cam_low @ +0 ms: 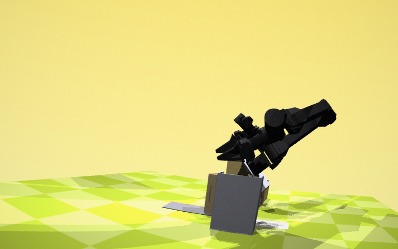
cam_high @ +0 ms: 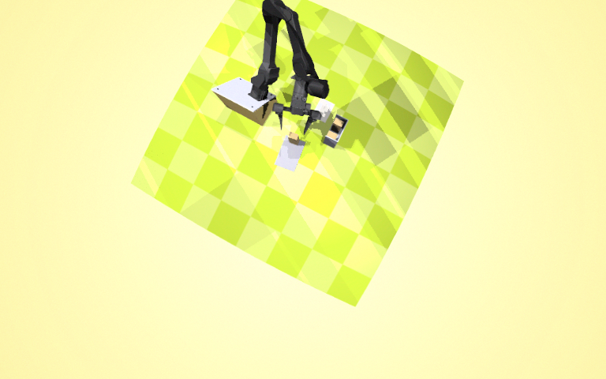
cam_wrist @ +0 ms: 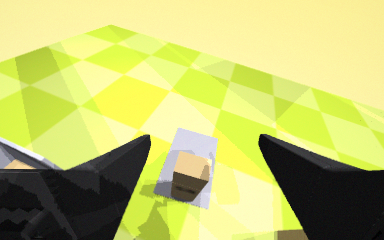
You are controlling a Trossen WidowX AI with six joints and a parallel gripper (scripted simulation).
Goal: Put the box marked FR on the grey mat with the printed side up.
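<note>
The grey mat lies 18 cm below my gripper tip, 6 cm to the right of it and 2 cm ahead of it. Also, from my gripper tip: thin white slab (20 cm to the left, 18 cm below, 2 cm ahead).
</note>
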